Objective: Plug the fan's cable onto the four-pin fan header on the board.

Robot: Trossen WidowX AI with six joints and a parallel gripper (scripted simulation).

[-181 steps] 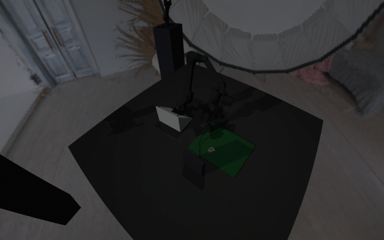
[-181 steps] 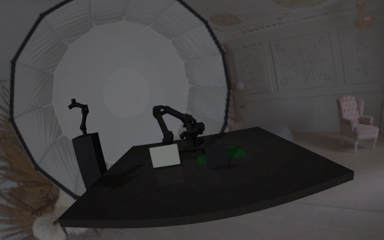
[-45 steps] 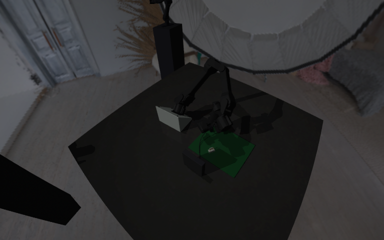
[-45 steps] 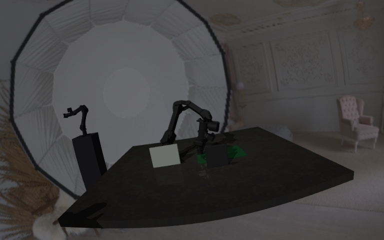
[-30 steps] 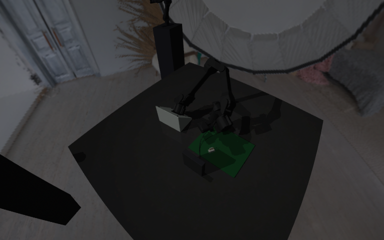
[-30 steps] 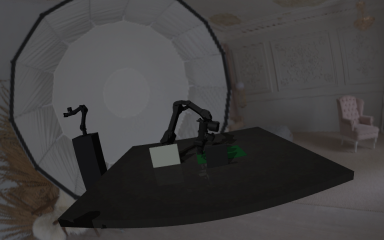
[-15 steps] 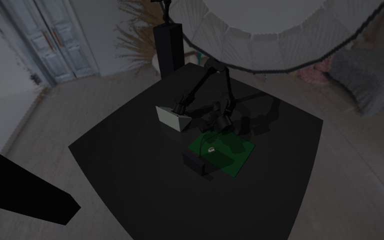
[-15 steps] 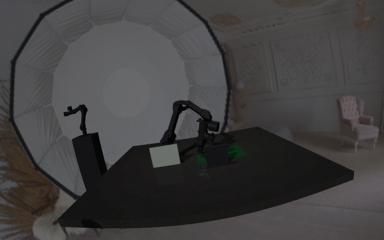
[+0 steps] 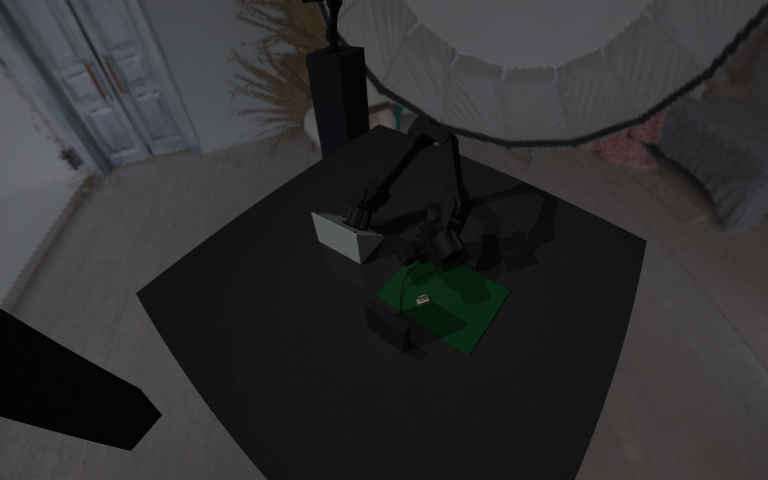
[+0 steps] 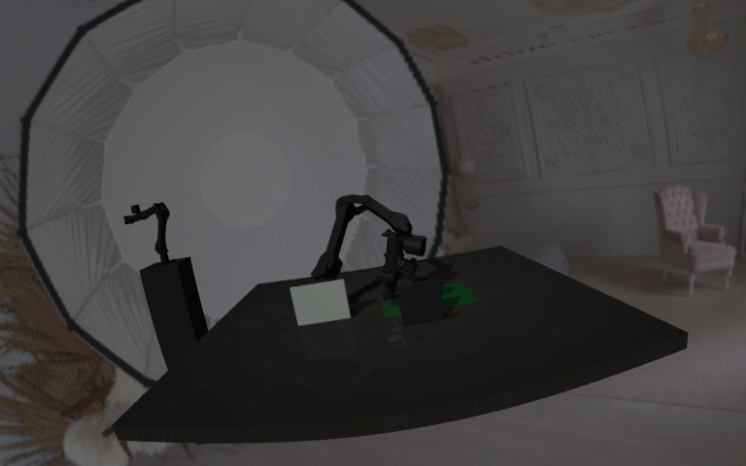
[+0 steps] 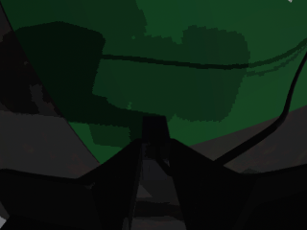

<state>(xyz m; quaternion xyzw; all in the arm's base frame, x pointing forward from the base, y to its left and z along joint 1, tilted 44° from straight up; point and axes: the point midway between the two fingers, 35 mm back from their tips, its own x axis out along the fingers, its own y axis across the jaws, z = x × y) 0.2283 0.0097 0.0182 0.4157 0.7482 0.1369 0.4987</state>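
My gripper tip is 110 mm short of the green board, 70 mm to the left of it and 40 mm above it. Also, from my gripper tip: fan box 260 mm to the right, 40 mm ahead, 30 mm above; then black plug 10 mm to the left, 10 mm behind.
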